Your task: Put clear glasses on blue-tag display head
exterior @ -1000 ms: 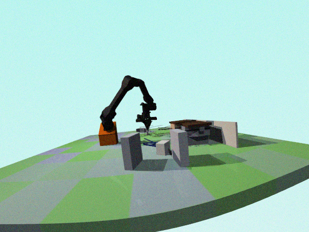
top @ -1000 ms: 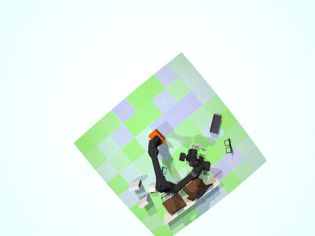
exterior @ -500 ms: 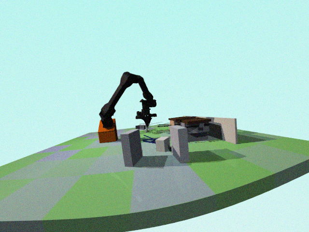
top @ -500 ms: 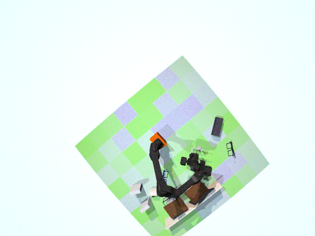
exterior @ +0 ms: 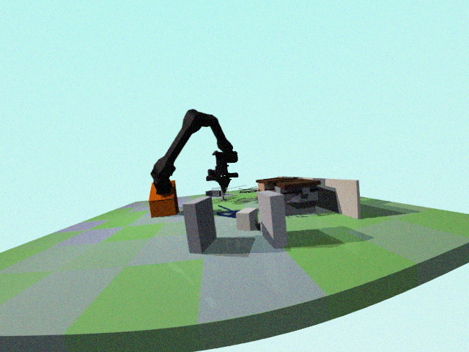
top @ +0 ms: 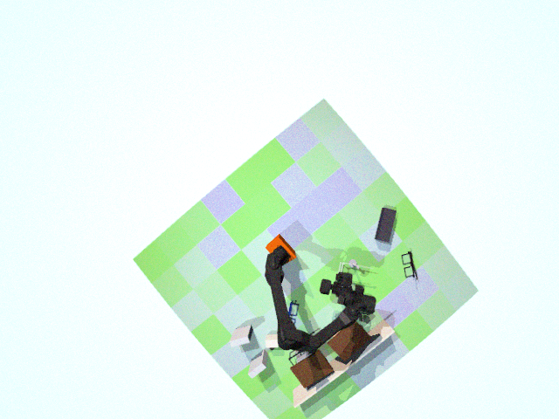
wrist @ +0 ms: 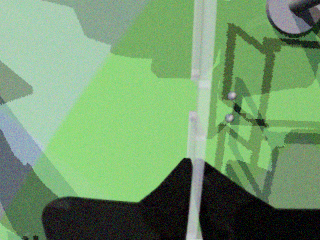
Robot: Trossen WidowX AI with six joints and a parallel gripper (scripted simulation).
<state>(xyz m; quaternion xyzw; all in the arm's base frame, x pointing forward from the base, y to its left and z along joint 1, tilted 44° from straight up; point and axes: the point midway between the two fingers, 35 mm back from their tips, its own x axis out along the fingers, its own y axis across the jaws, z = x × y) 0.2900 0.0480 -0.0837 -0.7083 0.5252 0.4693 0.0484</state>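
Right now my gripper tip is 120 mm to the right of the pin stand and 30 mm above it. Round my gripper tip: pale wall (330 mm ahead, 240 mm to the right); dark box (40 mm behind, 370 mm to the left, 40 mm below); brown display head (200 mm ahead, 130 mm to the right).
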